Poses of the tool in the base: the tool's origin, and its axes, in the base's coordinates. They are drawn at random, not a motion.
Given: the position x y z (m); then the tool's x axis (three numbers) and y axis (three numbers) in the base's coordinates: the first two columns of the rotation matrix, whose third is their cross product.
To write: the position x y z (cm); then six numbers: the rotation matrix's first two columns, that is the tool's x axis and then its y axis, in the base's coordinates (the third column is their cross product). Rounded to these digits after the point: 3 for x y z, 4 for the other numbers.
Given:
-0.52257 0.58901 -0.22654 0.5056 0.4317 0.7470 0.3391 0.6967 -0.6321
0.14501 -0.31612 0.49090 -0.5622 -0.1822 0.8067 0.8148 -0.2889 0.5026
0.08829 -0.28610 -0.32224 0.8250 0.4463 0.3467 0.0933 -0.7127 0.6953
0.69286 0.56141 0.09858 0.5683 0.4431 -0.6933 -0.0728 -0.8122 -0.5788
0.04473 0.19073 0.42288 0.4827 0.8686 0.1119 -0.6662 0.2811 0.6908
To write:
-52.257 58.901 -22.654 0.5056 0.4317 0.7470 0.3391 0.6967 -0.6321
14.501 -31.612 49.090 -0.5622 -0.1822 0.8067 0.8148 -0.2889 0.5026
8.829 -28.610 -32.224 0.8250 0.4463 0.3467 0.0933 -0.7127 0.6953
69.286 56.141 9.858 0.5683 0.4431 -0.6933 -0.0728 -0.8122 -0.5788
4.473 19.073 42.288 0.4827 0.8686 0.1119 -0.6662 0.2811 0.6908

